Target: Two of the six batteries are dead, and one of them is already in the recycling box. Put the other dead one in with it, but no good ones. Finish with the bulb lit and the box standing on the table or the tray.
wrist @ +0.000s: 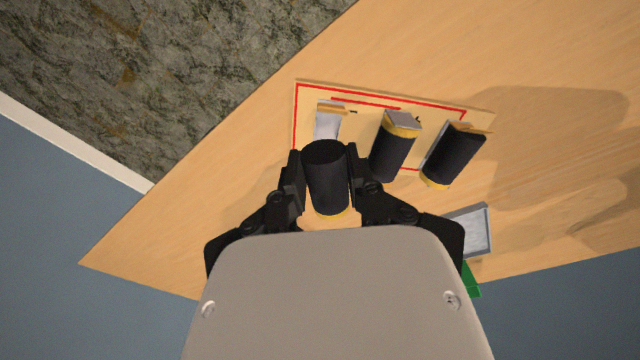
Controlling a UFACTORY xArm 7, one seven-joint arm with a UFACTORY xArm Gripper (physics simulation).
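Places are measured from the arm's base along level axes (x ahead, y left, z up), in centimetres.
Where they show: gripper, fingertip midpoint: (324, 160).
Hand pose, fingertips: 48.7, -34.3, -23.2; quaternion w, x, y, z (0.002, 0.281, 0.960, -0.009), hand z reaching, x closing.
Observation:
Things, the pixels of their centre, and the offset from my fingertips, as dx, dy, dz. "*": a spot on its surface instead. Level surfaces: height alone.
- black battery, body centre: (327, 181) +1.0, +1.6, +0.5
- empty slot, surface spot: (327, 127) * -0.2, +0.2, -5.6
- battery board, surface spot: (357, 125) * -2.6, +2.1, -5.7
- green object, body centre: (439, 284) +4.5, +48.9, -3.7
- grey tray, body centre: (431, 246) +0.3, +33.4, -6.1
- wooden table, its level: dz -6.7
My gripper (324, 160) is shut on a black battery (326, 177) with a yellow band at its lower end in the view. It holds the battery at the near end of an empty slot (327, 127) of the battery board (357, 125); the gap between them cannot be judged. Two more black batteries with yellow ends, a middle one (393, 150) and a right one (452, 155), sit in the board's other slots. Part of a green object (470, 280), possibly the recycling box, shows at the lower right, mostly hidden by my gripper body. The bulb does not show.
A grey tray (489, 230) shows partly behind the gripper at the right; its left part is hidden. The wooden table (560, 55) has an edge running diagonally at the left, with a stone-patterned surface (165, 65) beyond it. Another table edge is at the bottom.

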